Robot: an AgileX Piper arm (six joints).
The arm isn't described. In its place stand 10 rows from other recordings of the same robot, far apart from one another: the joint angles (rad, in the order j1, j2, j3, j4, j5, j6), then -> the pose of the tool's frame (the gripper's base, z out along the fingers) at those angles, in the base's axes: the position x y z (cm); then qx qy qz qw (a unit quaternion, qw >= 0).
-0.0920, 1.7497, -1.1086, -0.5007, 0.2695, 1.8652 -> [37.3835 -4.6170 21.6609 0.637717 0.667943 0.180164 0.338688]
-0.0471, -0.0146, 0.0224, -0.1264, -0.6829, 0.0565 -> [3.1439 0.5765 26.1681 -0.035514 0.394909 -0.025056 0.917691]
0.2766, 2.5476, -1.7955, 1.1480, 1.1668, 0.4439 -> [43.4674 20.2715 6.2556 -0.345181 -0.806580 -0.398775 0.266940]
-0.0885, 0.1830, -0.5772, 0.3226, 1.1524, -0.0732 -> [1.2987 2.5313 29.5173 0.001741 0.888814 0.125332 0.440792]
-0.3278, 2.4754, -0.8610, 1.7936, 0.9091, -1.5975 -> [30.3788 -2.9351 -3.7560 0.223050 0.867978 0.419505 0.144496]
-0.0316, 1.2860, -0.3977, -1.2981, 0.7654, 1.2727 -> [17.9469 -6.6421 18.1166 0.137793 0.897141 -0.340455 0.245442]
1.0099, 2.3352, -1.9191, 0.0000, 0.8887, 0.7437 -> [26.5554 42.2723 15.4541 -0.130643 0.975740 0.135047 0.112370]
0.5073, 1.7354, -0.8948, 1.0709, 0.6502, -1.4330 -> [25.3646 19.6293 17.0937 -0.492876 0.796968 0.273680 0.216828]
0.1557, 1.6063, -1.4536, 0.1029, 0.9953, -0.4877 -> [33.9332 6.1203 33.0362 -0.290180 0.921929 0.006512 0.256514]
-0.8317, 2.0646, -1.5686, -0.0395, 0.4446, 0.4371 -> [31.3115 -34.5836 20.5318 0.543819 0.762145 -0.082738 0.341394]
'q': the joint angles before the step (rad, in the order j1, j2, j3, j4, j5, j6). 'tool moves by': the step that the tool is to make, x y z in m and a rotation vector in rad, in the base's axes. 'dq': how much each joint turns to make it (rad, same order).
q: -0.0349 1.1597 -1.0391 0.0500 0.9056 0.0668
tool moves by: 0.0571 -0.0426 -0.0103 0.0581 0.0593 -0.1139
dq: -0.1628 0.2339 -0.1633 0.0885 0.0000 -0.0667
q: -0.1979 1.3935 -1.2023 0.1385 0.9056 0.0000
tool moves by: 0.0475 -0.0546 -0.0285 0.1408 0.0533 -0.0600
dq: -0.1680 0.2408 -0.1566 0.1938 0.0352 -0.1494
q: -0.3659 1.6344 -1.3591 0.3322 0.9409 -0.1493
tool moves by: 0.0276 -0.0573 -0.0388 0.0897 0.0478 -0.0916
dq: -0.1266 0.2054 -0.1245 0.0841 0.0174 -0.0549
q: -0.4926 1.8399 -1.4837 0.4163 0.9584 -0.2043
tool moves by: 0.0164 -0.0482 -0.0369 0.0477 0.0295 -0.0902
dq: -0.0854 0.1701 -0.1157 0.0295 -0.0031 -0.0057
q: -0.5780 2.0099 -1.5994 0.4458 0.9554 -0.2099
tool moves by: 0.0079 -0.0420 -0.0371 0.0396 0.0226 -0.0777
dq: -0.0705 0.1510 -0.1075 0.0212 -0.0021 -0.0009
